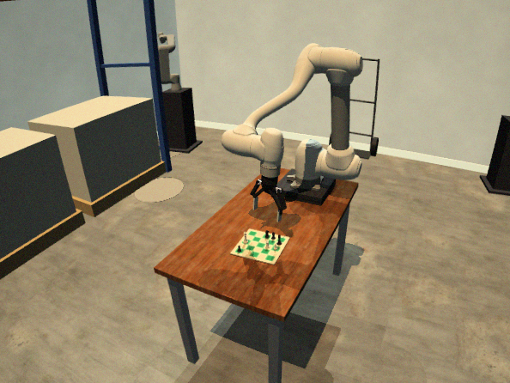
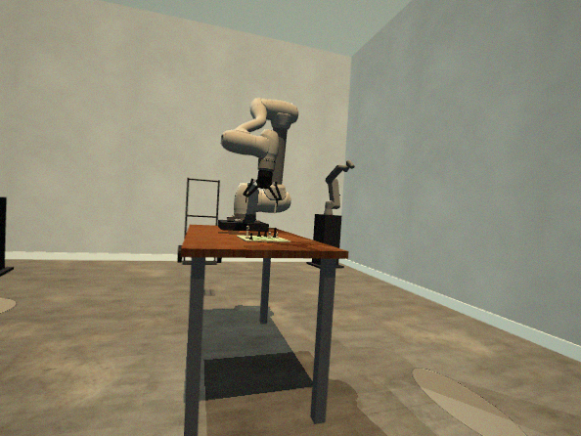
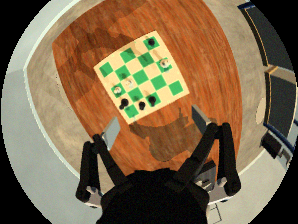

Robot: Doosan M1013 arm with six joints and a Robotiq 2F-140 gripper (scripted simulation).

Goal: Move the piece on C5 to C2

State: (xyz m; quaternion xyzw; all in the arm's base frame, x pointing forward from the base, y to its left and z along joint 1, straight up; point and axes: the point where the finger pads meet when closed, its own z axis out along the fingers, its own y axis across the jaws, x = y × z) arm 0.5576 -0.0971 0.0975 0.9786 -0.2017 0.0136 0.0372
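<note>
Now: the black piece 120 mm below my hand. Round my hand: white piece (70 mm ahead, 90 mm to the right, 110 mm below); chessboard (70 mm ahead, 10 mm to the right, 140 mm below).
</note>
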